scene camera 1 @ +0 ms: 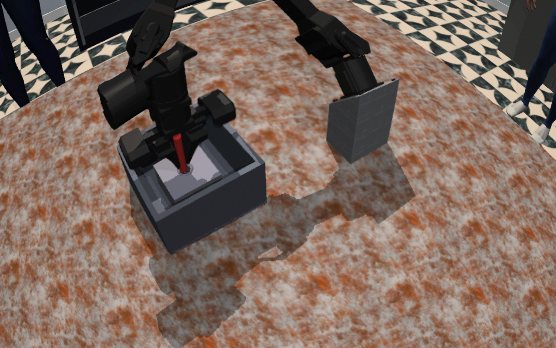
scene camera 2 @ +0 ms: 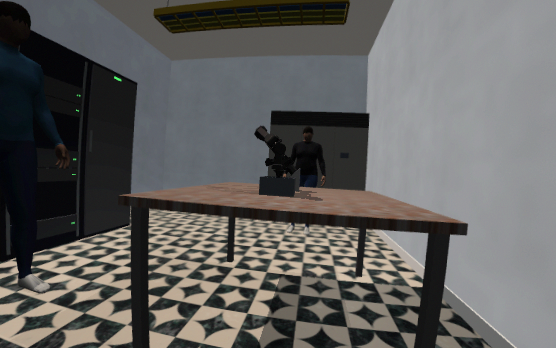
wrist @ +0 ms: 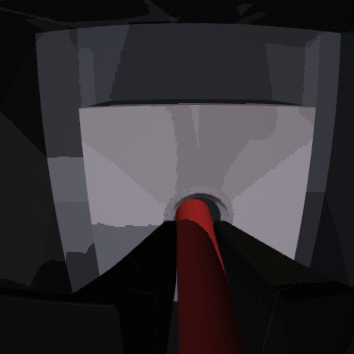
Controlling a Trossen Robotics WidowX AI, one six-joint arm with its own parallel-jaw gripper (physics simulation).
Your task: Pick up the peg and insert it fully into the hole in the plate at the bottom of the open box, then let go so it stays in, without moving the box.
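Seen in the pictures: gripper, fingertip midpoint: [scene camera 1: 182, 165] [wrist: 194, 231]; arm's base at its link origin: [scene camera 1: 363, 91] [scene camera 2: 294, 172].
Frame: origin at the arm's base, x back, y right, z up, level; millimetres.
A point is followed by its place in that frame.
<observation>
The red peg [scene camera 1: 180, 153] @[z -21, x -307, y 100 mm] [wrist: 200, 280] @[z -21, x -305, y 114 mm] stands nearly upright, leaning slightly. My gripper [scene camera 1: 184, 161] @[z -56, x -305, y 108 mm] [wrist: 194, 231] @[z -56, x -305, y 108 mm] is shut on the peg, with its fingers down inside the open box. The peg's lower end is at the ringed hole in the pale plate [scene camera 1: 200, 162] @[z -69, x -274, y 102 mm] [wrist: 130, 165] @[z -69, x -326, y 132 mm]; in the wrist view it sits toward the left of the hole, with a dark gap at its right. How deep the end reaches cannot be told. The dark grey open box [scene camera 1: 220, 200] @[z -59, x -297, y 11 mm] [scene camera 2: 276, 186] @[z -77, x -397, y 116 mm] stands on the table around the plate. The peg cannot be made out in scene camera 2.
A grey angular block-like piece [scene camera 1: 362, 122] @[z -29, x -38, y -34 mm] is at the right of the box, at the end of another dark arm segment [scene camera 1: 355, 75] @[z 38, x -17, y 8 mm]. The box walls rise close around the gripper. The table [scene camera 1: 425, 270] @[z -127, x -118, y -281 mm] [scene camera 2: 350, 202] @[z -127, x -516, y -256 mm] has a mottled red-brown top. Two people stand beyond it.
</observation>
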